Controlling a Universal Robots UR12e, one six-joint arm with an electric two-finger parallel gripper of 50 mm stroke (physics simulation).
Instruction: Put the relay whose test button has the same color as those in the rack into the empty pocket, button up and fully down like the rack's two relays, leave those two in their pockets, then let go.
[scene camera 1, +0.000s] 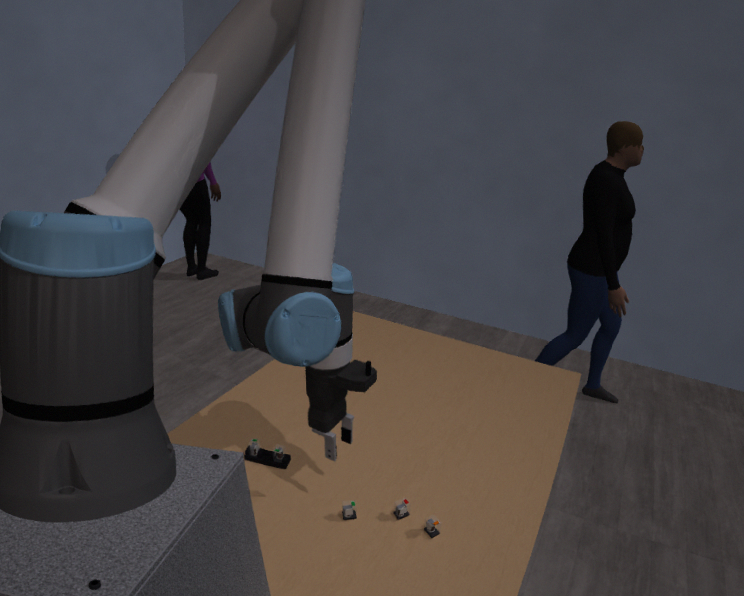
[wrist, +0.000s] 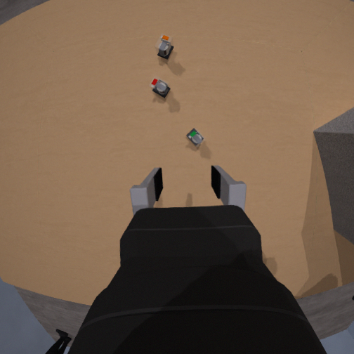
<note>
In view: my gripper (scene camera 1: 339, 449).
My gripper shows as well in the wrist view (wrist: 186, 176).
</note>
